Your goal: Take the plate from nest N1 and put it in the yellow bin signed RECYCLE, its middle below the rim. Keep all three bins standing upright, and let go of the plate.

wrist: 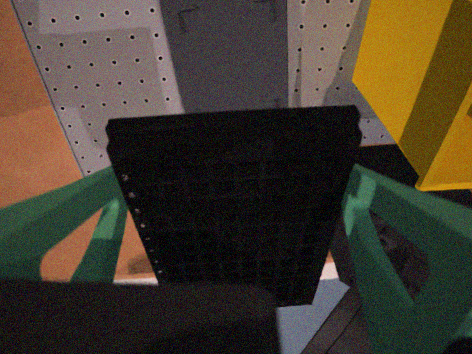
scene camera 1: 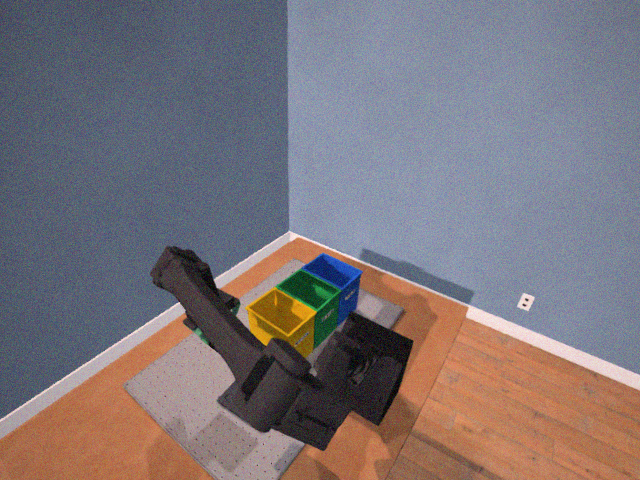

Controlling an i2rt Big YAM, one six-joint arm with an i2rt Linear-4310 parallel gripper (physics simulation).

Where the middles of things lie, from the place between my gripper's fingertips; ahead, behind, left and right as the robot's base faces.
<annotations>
I see the black plate [wrist: 253, 197] 4 cm behind my hand and 1 cm to the right of it. Round my hand: blue bin [scene camera 1: 333, 271] 3 cm ahead, 48 cm to the right, 17 cm below; yellow bin [scene camera 1: 275, 314] 1 cm ahead, 22 cm to the right, 17 cm below; green bin [scene camera 1: 317, 294] 2 cm ahead, 35 cm to the right, 17 cm below.
</annotations>
